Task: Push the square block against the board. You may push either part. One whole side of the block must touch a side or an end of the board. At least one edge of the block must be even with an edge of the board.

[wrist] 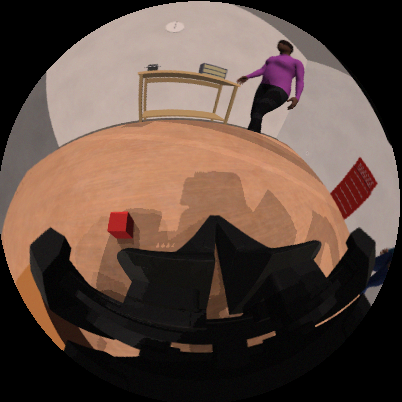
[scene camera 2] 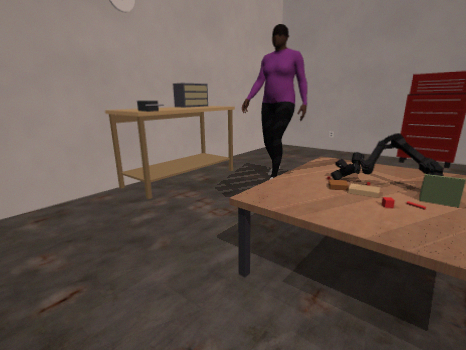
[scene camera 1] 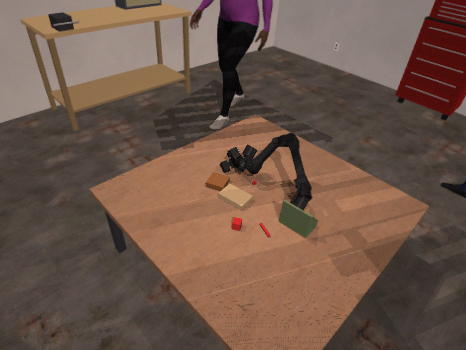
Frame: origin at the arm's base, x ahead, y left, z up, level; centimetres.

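Where they show: gripper, fingertip midpoint: [wrist: 213, 219] [scene camera 1: 231, 160]; arm's base, origin of the base link: [scene camera 2: 433, 184] [scene camera 1: 296, 207].
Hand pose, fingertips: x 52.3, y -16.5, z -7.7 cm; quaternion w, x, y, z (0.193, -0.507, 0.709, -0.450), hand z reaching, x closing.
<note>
Things, the pixels of their top centre, and the offset from my fingertips.
- brown square block, middle of its top: [scene camera 1: 217, 179] [scene camera 2: 338, 182] dx -7.1, dy +21.3, dz +2.6 cm
- pale tan board, middle of its top: [scene camera 1: 235, 194] [scene camera 2: 364, 187] dx -21.6, dy +24.3, dz +2.6 cm
- red stick, middle of its top: [scene camera 1: 265, 228] [scene camera 2: 416, 203] dx -45.7, dy +32.2, dz +1.0 cm
- small red ball, middle of its top: [scene camera 1: 254, 181] dx -22.1, dy +7.7, dz +1.1 cm
The brown square block [scene camera 1: 218, 179] [scene camera 2: 338, 185] [wrist: 31, 290] lies flat beside the pale tan board [scene camera 1: 235, 195] [scene camera 2: 364, 190]. In scene camera 1, one side of the block faces the board's upper left side, nearly parallel. They are very close; whether they touch, and whether any edges are even, I cannot tell. In the wrist view, the block shows partly at the lower left, behind the gripper's left part. The black gripper [scene camera 1: 233, 153] [scene camera 2: 340, 163] [wrist: 215, 219] is shut and empty, low over the table just behind the block.
A red cube [wrist: 120, 225] lies ahead and left of the fingers. Another red cube [scene camera 1: 237, 224] [scene camera 2: 388, 202] and a red stick [scene camera 1: 265, 230] [scene camera 2: 416, 205] lie in front of the board. A small red ball [scene camera 1: 254, 182] lies behind it. A green panel [scene camera 1: 297, 218] [scene camera 2: 442, 190] stands by the arm's base.
</note>
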